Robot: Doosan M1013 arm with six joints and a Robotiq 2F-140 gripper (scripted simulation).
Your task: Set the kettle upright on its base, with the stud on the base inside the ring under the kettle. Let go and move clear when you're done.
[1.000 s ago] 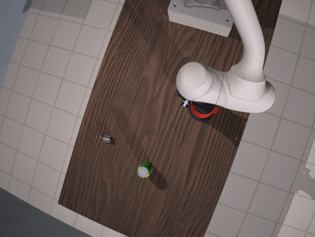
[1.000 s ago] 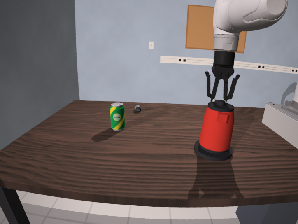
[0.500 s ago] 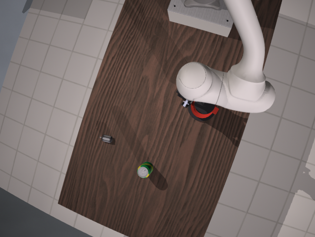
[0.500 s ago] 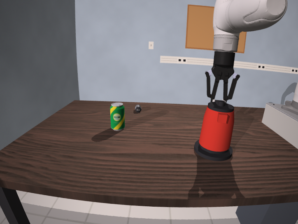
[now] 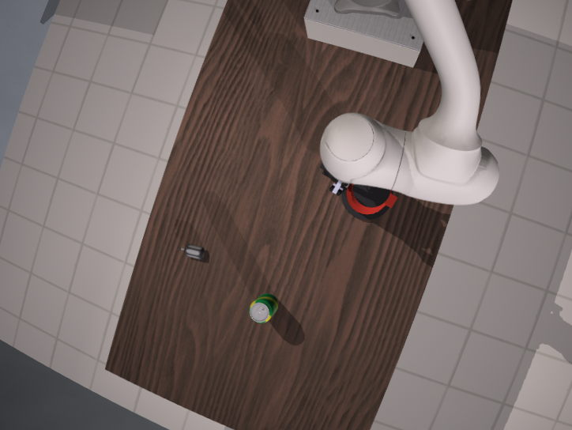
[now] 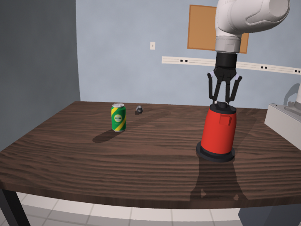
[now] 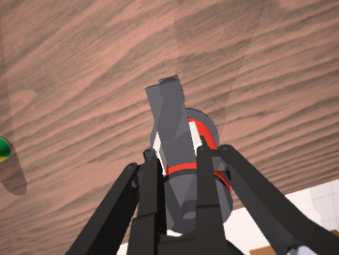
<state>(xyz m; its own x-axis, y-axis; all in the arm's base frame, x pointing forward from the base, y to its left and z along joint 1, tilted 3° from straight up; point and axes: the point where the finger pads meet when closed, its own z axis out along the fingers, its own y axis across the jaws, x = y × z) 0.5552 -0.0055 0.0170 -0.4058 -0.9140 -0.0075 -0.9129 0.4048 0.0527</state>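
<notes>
My gripper is now 1 cm short of the red kettle, 3 cm to the right of it and 5 cm above it. From my hand the other things lie so: round black base: 3 cm ahead, 6 cm to the left, 14 cm below.
</notes>
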